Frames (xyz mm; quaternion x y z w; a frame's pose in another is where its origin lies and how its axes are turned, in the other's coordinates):
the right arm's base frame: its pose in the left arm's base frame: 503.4 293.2 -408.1 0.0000 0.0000 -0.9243 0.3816
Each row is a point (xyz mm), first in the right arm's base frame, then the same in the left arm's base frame.
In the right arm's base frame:
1: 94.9 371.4 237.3
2: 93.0 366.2 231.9
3: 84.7 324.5 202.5
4: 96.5 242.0 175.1
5: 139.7 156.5 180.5
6: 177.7 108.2 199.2
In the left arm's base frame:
1: 698.1 -37.0 -170.8
2: 695.8 -32.0 -176.2
3: 672.3 3.5 -205.6
4: 605.7 53.6 -233.0
5: 514.8 83.7 -227.6
6: 453.8 91.2 -208.9

